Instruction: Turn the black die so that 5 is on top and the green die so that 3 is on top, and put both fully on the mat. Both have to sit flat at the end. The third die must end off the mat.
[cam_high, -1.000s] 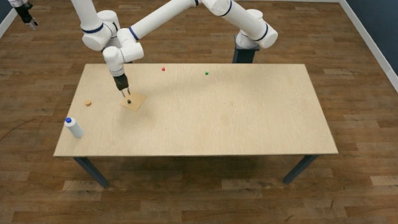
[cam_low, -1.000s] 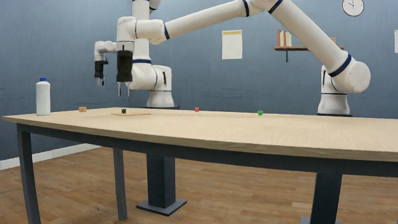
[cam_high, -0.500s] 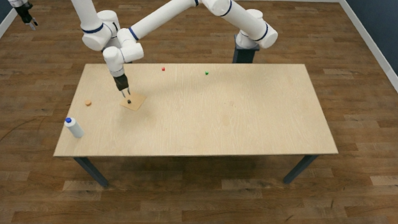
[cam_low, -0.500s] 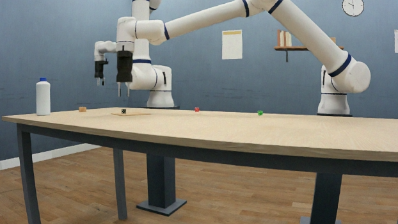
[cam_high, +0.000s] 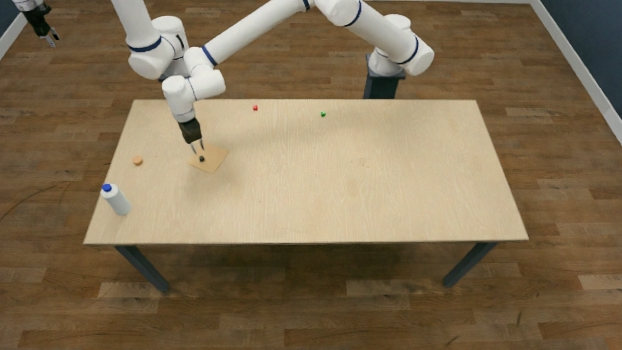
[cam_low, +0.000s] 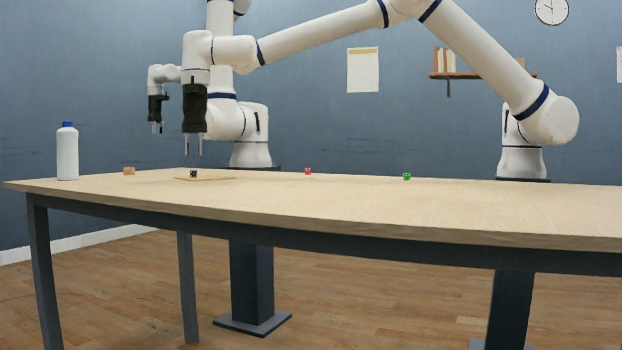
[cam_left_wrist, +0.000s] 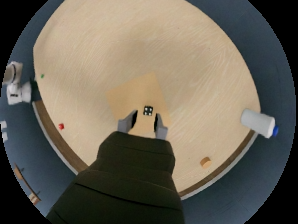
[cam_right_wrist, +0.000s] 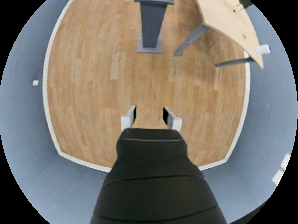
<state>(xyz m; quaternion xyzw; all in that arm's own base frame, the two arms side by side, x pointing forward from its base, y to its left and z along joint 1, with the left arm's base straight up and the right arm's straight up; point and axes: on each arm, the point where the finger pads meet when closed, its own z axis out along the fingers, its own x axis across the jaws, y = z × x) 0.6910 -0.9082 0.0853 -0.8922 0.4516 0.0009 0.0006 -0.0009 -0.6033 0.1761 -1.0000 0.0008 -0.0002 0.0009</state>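
Right now the black die is 7 cm below my left hand. The rest, counted from my left hand: small wooden piece (29 cm to the right, 7 cm below); white bottle (29 cm to the right, 24 cm ahead); tan mat (8 cm below, 2 cm to the left, 2 cm behind).
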